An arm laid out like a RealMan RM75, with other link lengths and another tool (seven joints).
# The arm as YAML. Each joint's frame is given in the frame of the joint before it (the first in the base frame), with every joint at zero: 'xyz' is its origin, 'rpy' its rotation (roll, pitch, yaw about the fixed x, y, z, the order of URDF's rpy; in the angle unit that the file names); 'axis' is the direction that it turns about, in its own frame. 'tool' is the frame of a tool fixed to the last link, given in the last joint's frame.
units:
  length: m
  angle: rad
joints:
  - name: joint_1
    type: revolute
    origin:
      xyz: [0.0, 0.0, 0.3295]
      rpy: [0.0, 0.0, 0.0]
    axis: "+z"
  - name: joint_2
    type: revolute
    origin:
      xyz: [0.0, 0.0, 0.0]
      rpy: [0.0, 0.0, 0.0]
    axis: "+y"
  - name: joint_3
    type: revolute
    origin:
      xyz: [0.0, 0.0, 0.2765]
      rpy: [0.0, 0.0, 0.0]
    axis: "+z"
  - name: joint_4
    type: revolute
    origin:
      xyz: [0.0, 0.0, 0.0]
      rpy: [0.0, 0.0, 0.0]
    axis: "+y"
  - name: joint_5
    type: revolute
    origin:
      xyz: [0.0, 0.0, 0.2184]
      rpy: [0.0, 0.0, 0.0]
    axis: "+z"
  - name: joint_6
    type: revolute
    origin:
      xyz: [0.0, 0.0, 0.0]
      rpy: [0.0, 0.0, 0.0]
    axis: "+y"
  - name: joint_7
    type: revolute
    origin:
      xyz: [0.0, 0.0, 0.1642]
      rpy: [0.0, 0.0, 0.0]
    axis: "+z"
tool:
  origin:
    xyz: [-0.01, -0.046, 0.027]
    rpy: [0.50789, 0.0, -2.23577]
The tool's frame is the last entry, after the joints.
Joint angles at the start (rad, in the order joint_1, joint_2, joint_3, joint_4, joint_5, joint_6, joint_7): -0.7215 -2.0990 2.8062 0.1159 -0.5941 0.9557 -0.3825
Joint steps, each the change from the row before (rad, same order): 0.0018 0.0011 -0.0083 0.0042 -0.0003 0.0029 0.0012; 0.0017 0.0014 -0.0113 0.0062 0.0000 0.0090 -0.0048; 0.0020 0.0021 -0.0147 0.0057 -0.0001 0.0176 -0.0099; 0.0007 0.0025 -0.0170 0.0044 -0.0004 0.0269 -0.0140; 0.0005 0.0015 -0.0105 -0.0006 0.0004 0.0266 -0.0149; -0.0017 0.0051 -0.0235 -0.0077 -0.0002 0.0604 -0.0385; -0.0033 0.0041 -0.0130 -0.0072 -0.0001 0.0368 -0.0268; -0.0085 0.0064 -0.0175 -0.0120 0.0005 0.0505 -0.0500; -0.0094 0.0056 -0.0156 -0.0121 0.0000 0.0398 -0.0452; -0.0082 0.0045 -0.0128 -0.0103 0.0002 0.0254 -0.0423; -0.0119 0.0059 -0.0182 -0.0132 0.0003 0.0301 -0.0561; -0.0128 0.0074 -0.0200 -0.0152 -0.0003 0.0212 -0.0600; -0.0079 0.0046 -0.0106 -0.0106 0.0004 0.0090 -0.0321; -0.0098 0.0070 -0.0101 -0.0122 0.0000 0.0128 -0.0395
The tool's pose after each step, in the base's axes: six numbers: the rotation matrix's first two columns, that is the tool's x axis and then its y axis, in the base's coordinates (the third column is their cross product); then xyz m. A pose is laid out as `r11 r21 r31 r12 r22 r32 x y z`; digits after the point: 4 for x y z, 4 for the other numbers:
-0.7923 0.5951 0.1346 0.6083 0.7534 0.2497 -0.2642 0.4322 -0.0572
-0.7966 0.5923 0.1206 0.6009 0.7544 0.2643 -0.2620 0.4325 -0.0562
-0.8017 0.5896 0.0985 0.5903 0.7549 0.2859 -0.2589 0.4331 -0.0541
-0.8047 0.5896 0.0694 0.5787 0.7530 0.3133 -0.2541 0.4342 -0.0508
-0.8051 0.5915 0.0440 0.5699 0.7510 0.3335 -0.2505 0.4347 -0.0480
-0.8037 0.5949 -0.0097 0.5480 0.7465 0.3774 -0.2437 0.4371 -0.0394
-0.8004 0.5980 -0.0416 0.5347 0.7437 0.4013 -0.2396 0.4392 -0.0333
-0.7948 0.5997 -0.0932 0.5111 0.7441 0.4302 -0.2336 0.4427 -0.0249
-0.7885 0.5999 -0.1359 0.4896 0.7459 0.4517 -0.2286 0.4464 -0.0173
-0.7860 0.5939 -0.1714 0.4673 0.7524 0.4642 -0.2257 0.4496 -0.0118
-0.7813 0.5850 -0.2174 0.4373 0.7617 0.4782 -0.2217 0.4541 -0.0045
-0.7802 0.5691 -0.2596 0.4022 0.7743 0.4885 -0.2198 0.4599 0.0034
-0.7804 0.5599 -0.2784 0.3845 0.7809 0.4924 -0.2194 0.4634 0.0081
-0.7783 0.5506 -0.3017 0.3654 0.7881 0.4954 -0.2185 0.4676 0.0142

